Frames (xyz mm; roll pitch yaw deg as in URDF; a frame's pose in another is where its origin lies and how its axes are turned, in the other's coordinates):
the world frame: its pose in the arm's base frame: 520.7 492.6 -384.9 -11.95 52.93 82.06
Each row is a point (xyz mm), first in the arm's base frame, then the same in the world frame.
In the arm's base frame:
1: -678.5 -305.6 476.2
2: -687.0 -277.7 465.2
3: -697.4 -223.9 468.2
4: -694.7 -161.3 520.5
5: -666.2 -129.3 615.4
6: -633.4 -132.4 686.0
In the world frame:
1: -1263.5 1104.6 -15.5
2: -1238.7 1113.6 1.2
3: -1209.9 1122.0 47.1
4: -1214.0 1111.0 127.9
5: -1268.3 1070.0 206.7
6: -1323.7 1028.7 242.7

